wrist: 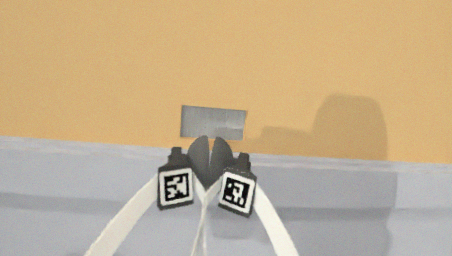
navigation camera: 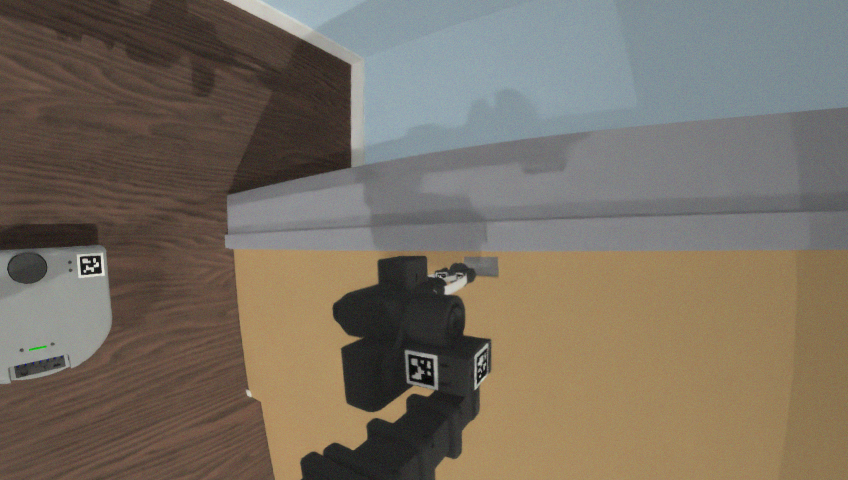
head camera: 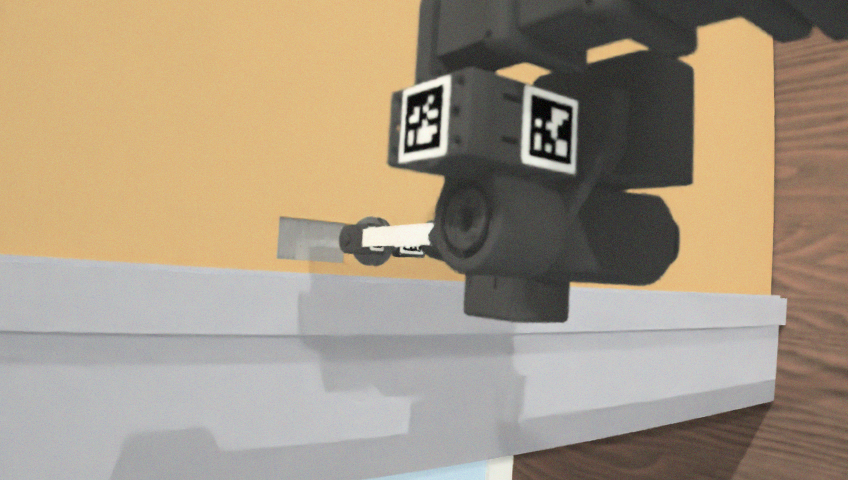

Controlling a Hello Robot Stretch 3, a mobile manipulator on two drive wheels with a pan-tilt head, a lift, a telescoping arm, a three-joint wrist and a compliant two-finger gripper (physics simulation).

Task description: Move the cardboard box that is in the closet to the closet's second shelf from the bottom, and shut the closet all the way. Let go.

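Seen in the pictures: gripper, fingertip midpoint: [wrist: 210, 155] [navigation camera: 462, 273] [head camera: 362, 241]; robot's base, origin of the base link: [navigation camera: 28, 266].
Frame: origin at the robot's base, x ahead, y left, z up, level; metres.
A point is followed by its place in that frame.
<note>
The closet's tan door panel [head camera: 178, 118] @[x -0.122, y -0.627, z 1.150 m] [navigation camera: 624, 356] @[x -0.184, y -0.627, z 1.287 m] [wrist: 100, 60] @[x -0.087, y -0.627, z 1.137 m] fills much of each view, beside the closet's grey frame [head camera: 119, 297] @[x 0.036, y -0.596, z 1.193 m] [navigation camera: 654, 233] @[x 0.037, y -0.597, z 1.326 m] [wrist: 60, 175] @[x 0.039, y -0.596, z 1.169 m]. Near that edge the panel has a small grey rectangular recessed handle [head camera: 297, 234] @[x -0.029, y -0.638, z 1.019 m] [navigation camera: 484, 266] @[x -0.025, y -0.638, z 1.011 m] [wrist: 212, 121] @[x -0.026, y -0.638, z 1.006 m]. My gripper [head camera: 371, 240] @[x -0.022, y -0.520, z 1.014 m] [navigation camera: 462, 273] @[x -0.022, y -0.520, z 1.014 m] [wrist: 210, 155] @[x -0.022, y -0.520, z 1.014 m] is shut, with its two cups together and nothing between them. The cups are right by the handle and overlap its near edge in the wrist view; whether they touch it I cannot tell. The cardboard box and the shelves do not show.
My dark wrist [head camera: 505, 226] @[x -0.019, y -0.226, z 1.128 m] [navigation camera: 410, 315] @[x -0.015, y -0.227, z 1.099 m] and arm reach across the tan panel. Brown wooden floor [head camera: 815, 178] @[x -0.223, y -0.545, z 0.000 m] [navigation camera: 148, 148] @[x 0.363, y -0.322, z 0.000 m] lies past the closet's end. My base [navigation camera: 53, 315] @[x -0.117, y -0.040, z 0.160 m] stands on it. A pale blue wall [navigation camera: 476, 65] @[x 0.797, y -1.347, z 0.757 m] with white skirting [navigation camera: 357, 113] @[x 0.715, y -1.334, z 0.050 m] is beyond the grey frame.
</note>
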